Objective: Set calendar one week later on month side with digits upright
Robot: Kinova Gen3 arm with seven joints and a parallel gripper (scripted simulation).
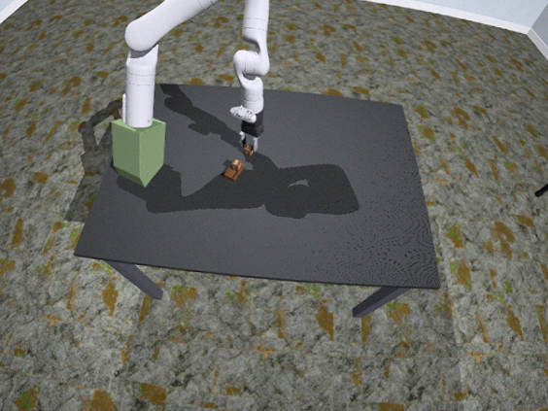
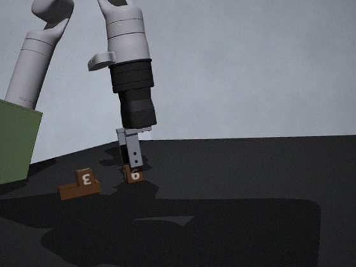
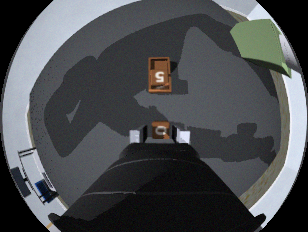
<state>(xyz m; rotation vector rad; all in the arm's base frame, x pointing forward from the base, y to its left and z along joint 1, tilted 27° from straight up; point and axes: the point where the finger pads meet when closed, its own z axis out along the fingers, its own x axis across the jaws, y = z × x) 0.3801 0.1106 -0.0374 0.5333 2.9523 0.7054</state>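
Right now the cube is 9 cm to the right of my hand, 3 cm behind it and 2 cm below it. From my hand the other things lie so: brown calendar tray (10 cm to the right, 4 cm below, 3 cm behind).
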